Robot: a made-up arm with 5 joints.
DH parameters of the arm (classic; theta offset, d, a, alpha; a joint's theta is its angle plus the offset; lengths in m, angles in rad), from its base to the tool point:
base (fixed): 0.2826 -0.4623 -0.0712 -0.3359
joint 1: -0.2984 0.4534 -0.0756 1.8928
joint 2: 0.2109 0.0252 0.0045 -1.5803
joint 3: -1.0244 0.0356 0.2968 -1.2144
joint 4: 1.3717 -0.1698 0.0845 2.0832
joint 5: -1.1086 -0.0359 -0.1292 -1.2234
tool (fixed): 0.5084 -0.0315 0 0
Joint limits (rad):
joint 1: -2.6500..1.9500
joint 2: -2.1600..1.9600
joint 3: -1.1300..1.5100
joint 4: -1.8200..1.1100
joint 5: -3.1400..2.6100
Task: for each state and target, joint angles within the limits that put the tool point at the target. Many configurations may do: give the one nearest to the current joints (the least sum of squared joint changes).
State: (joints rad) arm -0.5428 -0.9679 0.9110 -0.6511 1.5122
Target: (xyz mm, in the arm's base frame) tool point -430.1 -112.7 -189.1
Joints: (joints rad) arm -0.5168 -1.3178 0.1087 -0.9101 2.0257
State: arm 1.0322 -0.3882 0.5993 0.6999 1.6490
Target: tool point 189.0 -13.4 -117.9
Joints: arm 1.1000 -0.6969 0.6303 0.8718 1.6722
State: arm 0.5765 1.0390 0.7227 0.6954 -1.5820
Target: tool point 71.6 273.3 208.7
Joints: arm 0.8999 1.0706 1.0476 -0.0438 -1.6277
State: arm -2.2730 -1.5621 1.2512 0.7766 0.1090
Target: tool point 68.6 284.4 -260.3
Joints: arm -1.4997 -2.1600 1.5100 0.6262 -0.6070
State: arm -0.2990 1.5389 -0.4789 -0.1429 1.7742
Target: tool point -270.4 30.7 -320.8
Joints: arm -0.5739 0.9072 -0.7521 0.1654 1.6265
